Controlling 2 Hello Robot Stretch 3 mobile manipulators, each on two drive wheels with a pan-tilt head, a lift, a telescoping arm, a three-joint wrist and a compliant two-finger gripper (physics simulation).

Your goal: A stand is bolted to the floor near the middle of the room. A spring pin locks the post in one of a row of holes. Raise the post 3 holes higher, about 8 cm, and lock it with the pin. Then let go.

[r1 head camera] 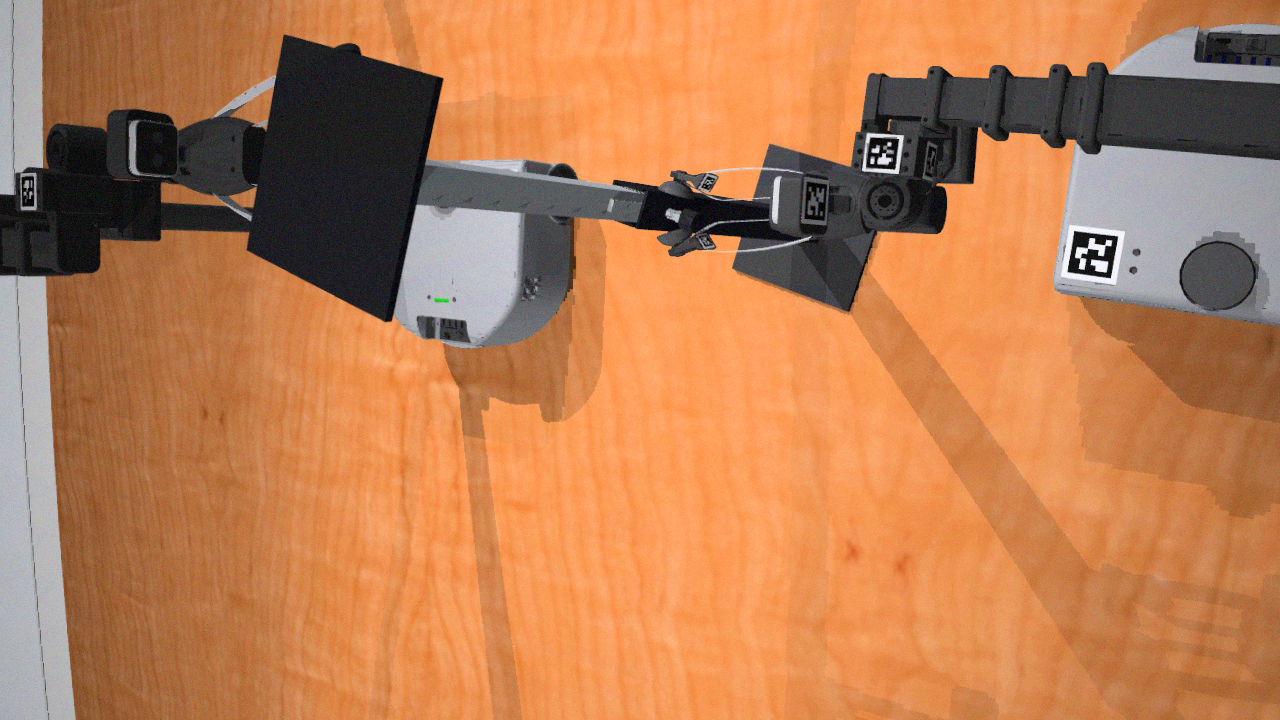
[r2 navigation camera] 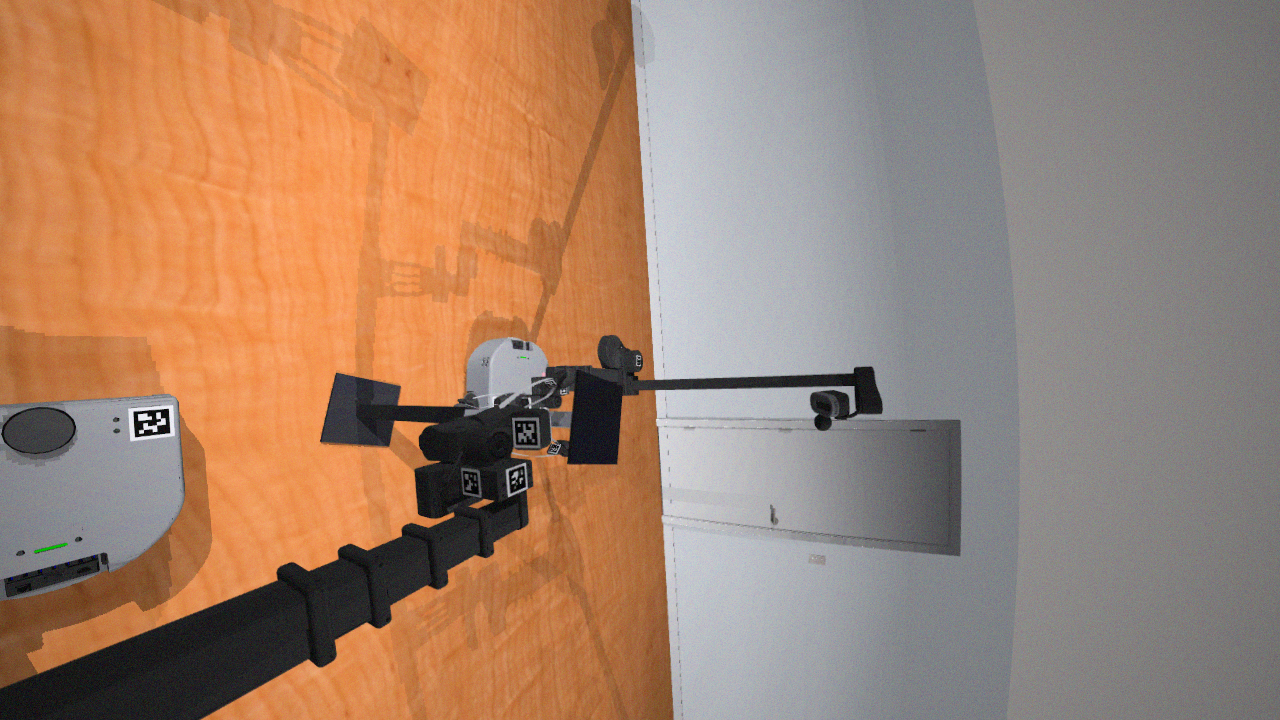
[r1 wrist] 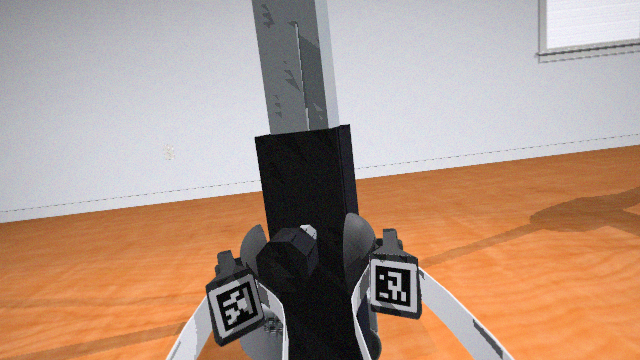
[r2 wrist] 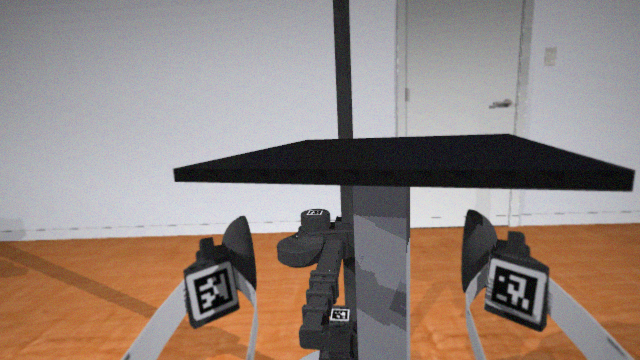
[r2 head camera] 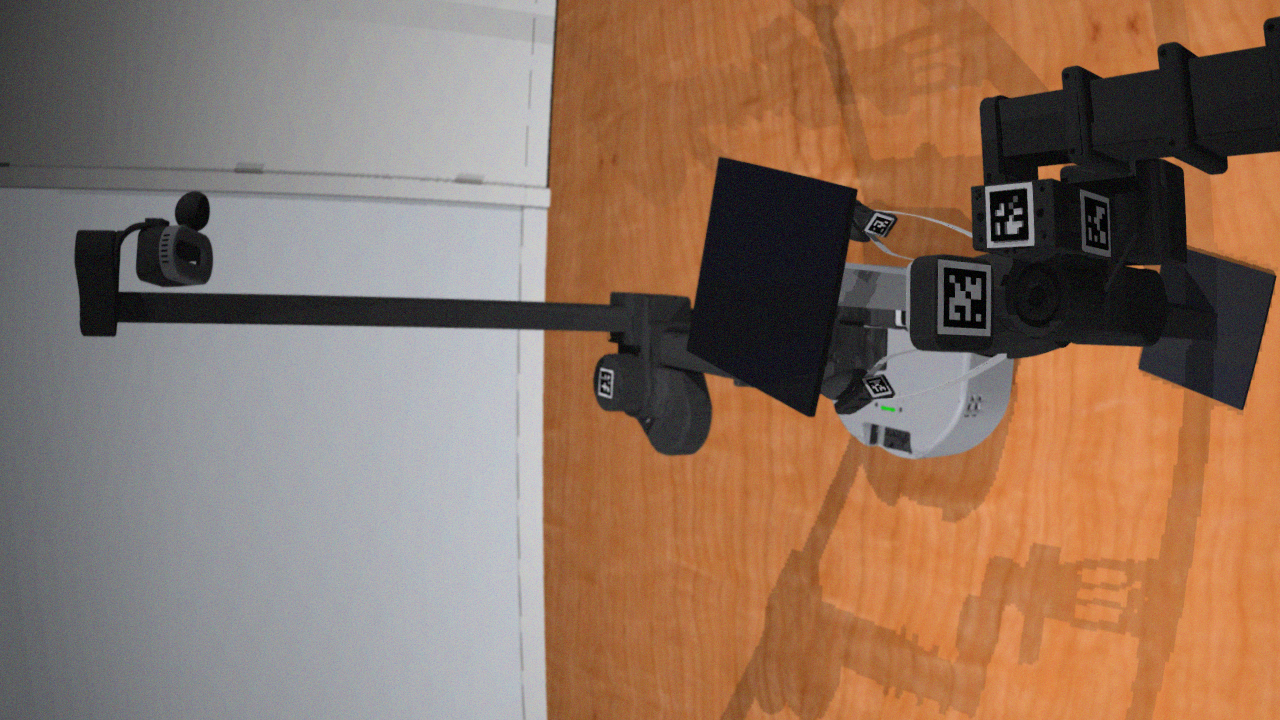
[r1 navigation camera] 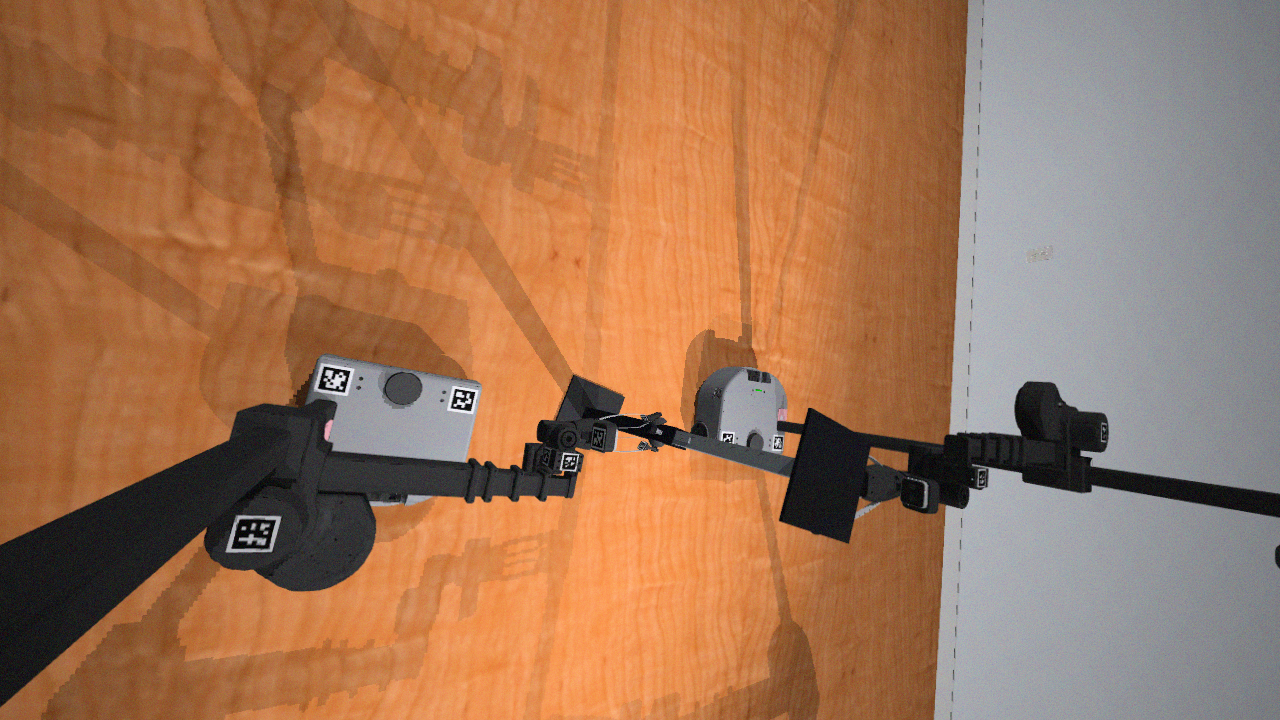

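Note:
The stand's grey post (r1 head camera: 528,192) (r1 wrist: 295,65) (r2 wrist: 381,260) rises from a black sleeve (r1 head camera: 631,201) (r1 wrist: 305,180) and bears a black top plate (r1 head camera: 349,179) (r1 navigation camera: 825,474) (r2 head camera: 771,286) (r2 navigation camera: 596,419) (r2 wrist: 400,162). A dark knob (r1 wrist: 287,255) with a pale shaft (r1 wrist: 308,231) sticks out of the sleeve. The r1 gripper (r1 head camera: 677,213) (r1 wrist: 306,250) has its fingertips part-way apart at the sleeve's sides, around the knob; a gap shows right of the knob. Contact is unclear. The r2 gripper (r2 head camera: 850,308) (r2 wrist: 359,255) is open, below the plate, with the post between its fingers and apart from them. The pin's seating is hidden.
The stand's dark floor plate (r1 head camera: 805,273) (r1 navigation camera: 581,394) (r2 head camera: 1239,304) (r2 navigation camera: 344,407) lies under r1's wrist. The r2 base (r1 head camera: 492,286) (r1 navigation camera: 738,407) stands beyond the stand in the r1 head view. The r1 mast (r2 head camera: 375,310) (r2 navigation camera: 742,383) rises behind the plate in r2's views. A door (r2 wrist: 462,60) (r2 navigation camera: 832,483) is in the wall.

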